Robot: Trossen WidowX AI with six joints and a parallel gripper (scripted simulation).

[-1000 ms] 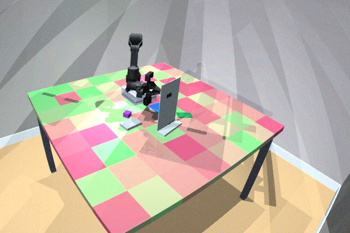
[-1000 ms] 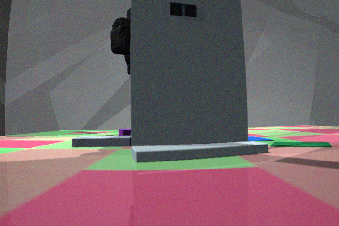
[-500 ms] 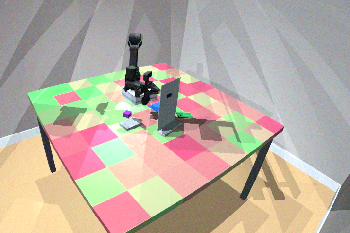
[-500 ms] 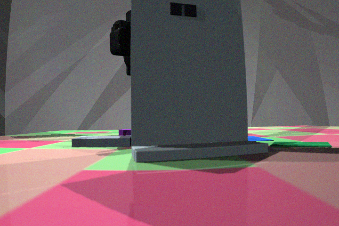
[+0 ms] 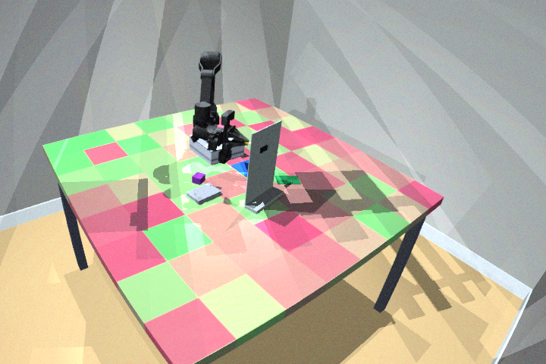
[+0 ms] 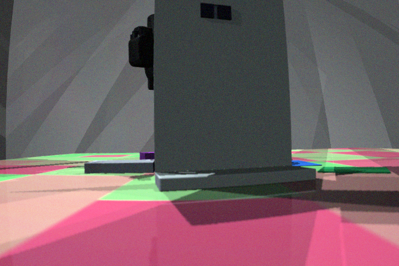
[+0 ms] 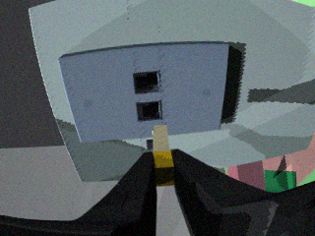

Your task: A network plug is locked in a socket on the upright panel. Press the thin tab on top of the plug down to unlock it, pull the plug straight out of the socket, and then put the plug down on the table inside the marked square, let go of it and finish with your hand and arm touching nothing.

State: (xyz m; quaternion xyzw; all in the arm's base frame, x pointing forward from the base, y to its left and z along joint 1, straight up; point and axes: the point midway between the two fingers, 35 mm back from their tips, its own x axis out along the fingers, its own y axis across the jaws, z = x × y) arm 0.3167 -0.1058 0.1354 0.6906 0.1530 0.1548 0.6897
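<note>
Right now my gripper tip is 200 mm above the blue marked square, 140 mm to the right of it and 110 mm past it. From my gripper tip the other things lie so: flat grey plate: 190 mm below, 130 mm to the right, 70 mm behind; grey panel: 70 mm below, 70 mm ahead, 10 mm to the left; network plug: right at my gripper tip.
</note>
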